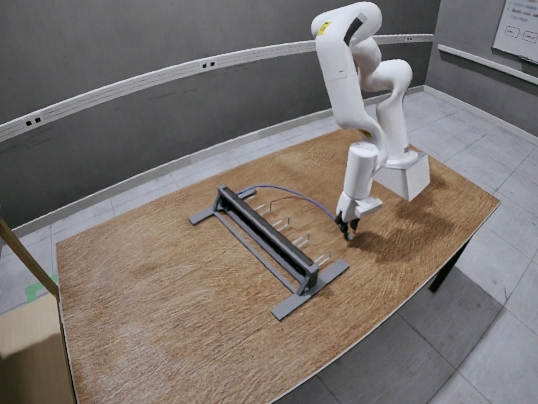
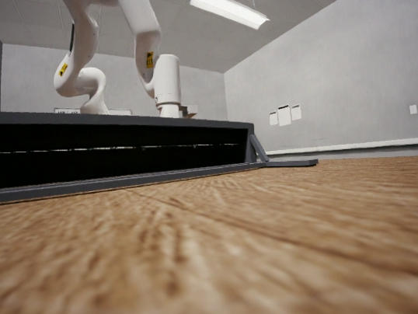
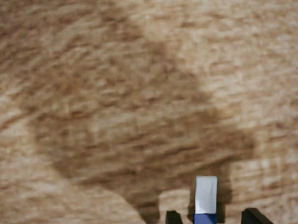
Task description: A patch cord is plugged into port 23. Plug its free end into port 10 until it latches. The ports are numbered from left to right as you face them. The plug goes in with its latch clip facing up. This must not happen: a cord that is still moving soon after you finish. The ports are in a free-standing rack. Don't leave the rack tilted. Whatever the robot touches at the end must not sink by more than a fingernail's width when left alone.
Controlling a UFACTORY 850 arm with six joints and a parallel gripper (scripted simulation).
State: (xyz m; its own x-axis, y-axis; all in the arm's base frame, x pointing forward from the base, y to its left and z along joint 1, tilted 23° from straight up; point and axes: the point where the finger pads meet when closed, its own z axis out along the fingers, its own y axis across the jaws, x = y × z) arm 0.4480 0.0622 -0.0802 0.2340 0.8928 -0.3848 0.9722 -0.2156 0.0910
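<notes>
Right now the plug is 2 cm to the left of my hand and 4 cm below it.
</notes>
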